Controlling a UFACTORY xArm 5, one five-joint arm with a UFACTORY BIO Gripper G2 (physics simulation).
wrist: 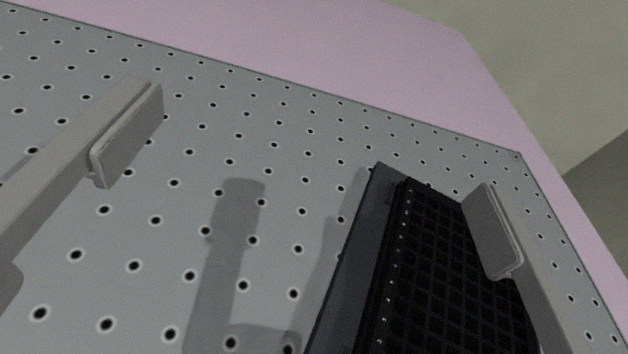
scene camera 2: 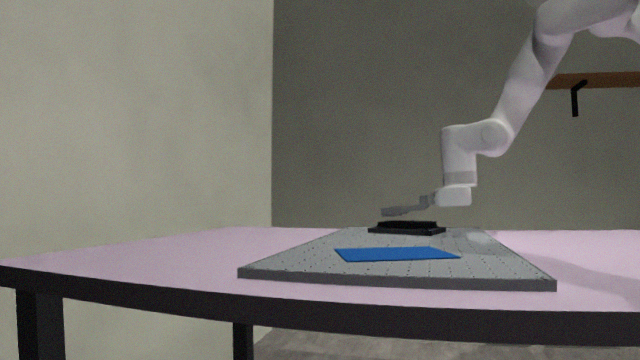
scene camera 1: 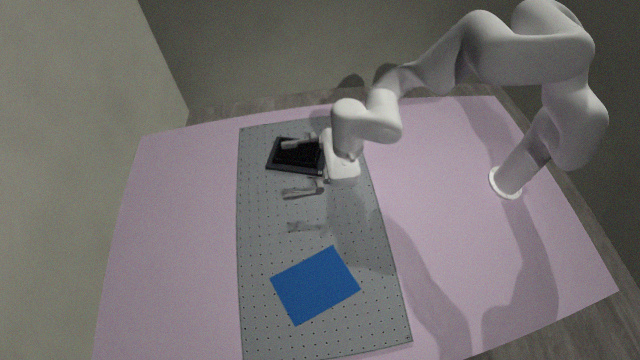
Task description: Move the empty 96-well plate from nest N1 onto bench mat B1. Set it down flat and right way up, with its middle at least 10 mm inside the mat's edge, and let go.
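Frame: origin at the arm's base, x ahead, y left, z up, level; centimetres.
Where they show: end effector, tool point: [wrist: 330, 185] [scene camera 2: 395, 210] [scene camera 1: 290, 168]; arm's base, origin of the base link: [scene camera 1: 504, 183].
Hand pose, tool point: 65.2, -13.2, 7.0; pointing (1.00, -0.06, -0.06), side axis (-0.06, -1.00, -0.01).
Note:
Each offset is from my tool point to the top centre of the thing, as dx, dy, dz. Level surfaces: height alone.
The black 96-well plate {-2.4, -8.1, -3.1} [scene camera 1: 300, 155] [scene camera 2: 407, 224] [wrist: 440, 270] sits flat in the dark nest N1 {-2.4, -8.1, -4.2} [scene camera 1: 295, 170] [scene camera 2: 400, 231] [wrist: 367, 225], partly hidden by the gripper. My gripper [scene camera 1: 286, 170] [scene camera 2: 387, 212] [wrist: 310, 185] is open and empty, with its fingers above plate height. In the wrist view the right finger hangs over the plate's far right part, and the left finger is well to the left of the nest, over the pegboard. The blue bench mat B1 {dz -5.5} [scene camera 1: 315, 286] [scene camera 2: 397, 254] lies flat and bare; it does not show in the wrist view.
Nest and mat are on a grey perforated board {dz -5.7} [scene camera 1: 265, 215] [scene camera 2: 295, 269] [wrist: 210, 165], which lies on the pink table top {dz -7.0} [scene camera 1: 170, 225] [scene camera 2: 165, 255] [wrist: 300, 45]. The arm reaches in from the right in both scene views. A brown shelf [scene camera 2: 610, 80] is on the back wall.

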